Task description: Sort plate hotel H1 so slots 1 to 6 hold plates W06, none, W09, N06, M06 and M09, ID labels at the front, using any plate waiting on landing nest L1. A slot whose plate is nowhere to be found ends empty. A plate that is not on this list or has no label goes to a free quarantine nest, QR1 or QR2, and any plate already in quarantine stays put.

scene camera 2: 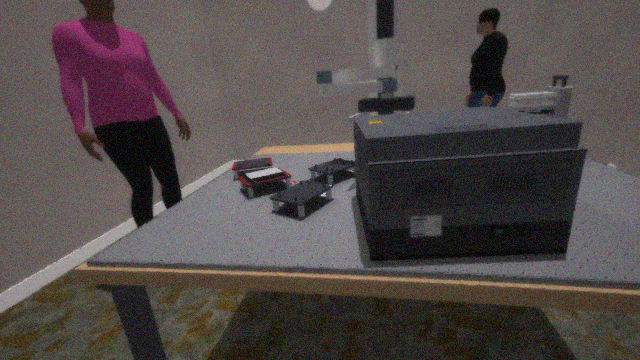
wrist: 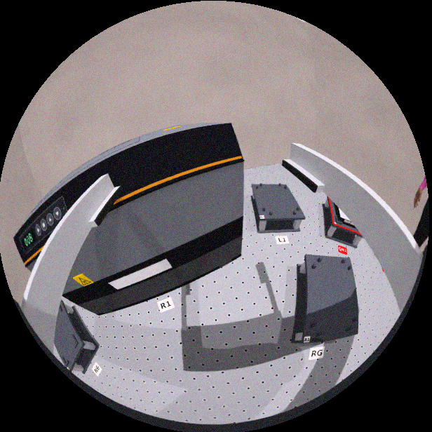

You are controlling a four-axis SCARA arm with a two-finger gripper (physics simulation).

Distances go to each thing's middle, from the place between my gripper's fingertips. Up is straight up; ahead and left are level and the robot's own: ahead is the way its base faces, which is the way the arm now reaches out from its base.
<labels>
Right now my hand is 200 mm short of the dark instrument (wrist: 163,219), 150 mm to the right of it and 130 mm above it. From my hand the other things lie so: landing nest L1 (scene camera 2: 311,190): 220 mm to the right, 190 mm below, 130 mm ahead; then nest RG (wrist: 331,301): 190 mm below, 160 mm to the right, 140 mm behind.
</labels>
